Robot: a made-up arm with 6 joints.
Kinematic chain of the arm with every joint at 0, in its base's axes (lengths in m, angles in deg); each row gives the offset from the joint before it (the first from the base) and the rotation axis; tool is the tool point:
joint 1: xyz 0 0 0.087 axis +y
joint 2: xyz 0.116 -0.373 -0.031 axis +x
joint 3: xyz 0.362 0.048 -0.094 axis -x
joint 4: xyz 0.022 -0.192 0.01 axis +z
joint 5: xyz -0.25 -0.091 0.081 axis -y
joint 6: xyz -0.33 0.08 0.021 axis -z
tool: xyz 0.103 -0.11 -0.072
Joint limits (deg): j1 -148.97..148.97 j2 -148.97..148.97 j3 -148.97..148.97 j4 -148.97..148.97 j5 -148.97..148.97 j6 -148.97..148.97
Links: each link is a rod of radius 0.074 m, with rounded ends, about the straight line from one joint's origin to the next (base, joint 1, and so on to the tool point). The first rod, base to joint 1, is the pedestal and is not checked.
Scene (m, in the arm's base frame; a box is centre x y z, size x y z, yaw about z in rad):
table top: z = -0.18
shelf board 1: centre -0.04 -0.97 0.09 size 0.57 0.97 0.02 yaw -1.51
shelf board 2: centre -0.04 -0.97 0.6 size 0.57 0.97 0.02 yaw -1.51
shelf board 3: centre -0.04 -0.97 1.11 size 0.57 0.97 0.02 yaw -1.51
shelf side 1: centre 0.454 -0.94 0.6 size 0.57 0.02 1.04 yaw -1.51
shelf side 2: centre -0.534 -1 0.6 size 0.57 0.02 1.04 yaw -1.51
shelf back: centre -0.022 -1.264 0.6 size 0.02 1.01 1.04 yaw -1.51
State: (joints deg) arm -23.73 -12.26 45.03 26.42 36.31 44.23
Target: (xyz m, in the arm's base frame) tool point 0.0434 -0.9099 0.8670
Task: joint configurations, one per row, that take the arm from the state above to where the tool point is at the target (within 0.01 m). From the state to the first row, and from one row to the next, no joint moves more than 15 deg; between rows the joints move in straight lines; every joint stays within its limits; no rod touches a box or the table.
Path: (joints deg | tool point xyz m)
1: -15.92 -20.50 56.75 16.89 32.87 37.32 | -0.0078 -0.5882 0.4097
2: -8.10 -28.75 68.48 7.36 29.43 30.40 | 0.0004 -0.4229 0.3733
3: -12.78 -29.23 65.76 19.43 26.39 35.51 | -0.0091 -0.4247 0.4755
4: -17.45 -29.70 63.05 31.49 23.35 40.62 | -0.0125 -0.4328 0.5776
5: -22.13 -30.18 60.34 43.56 20.31 45.73 | -0.0093 -0.4463 0.6781
6: -26.80 -30.66 57.63 55.62 17.27 50.83 | 0.0007 -0.4637 0.7751
7: -31.48 -31.13 54.92 67.68 14.22 55.94 | 0.0174 -0.4831 0.8670
8: -41.54 -23.32 44.87 78.27 14.43 60.65 | -0.0004 -0.7159 0.8856
9: -51.59 -15.50 34.83 88.85 14.65 65.37 | 0.0435 -0.9100 0.8669

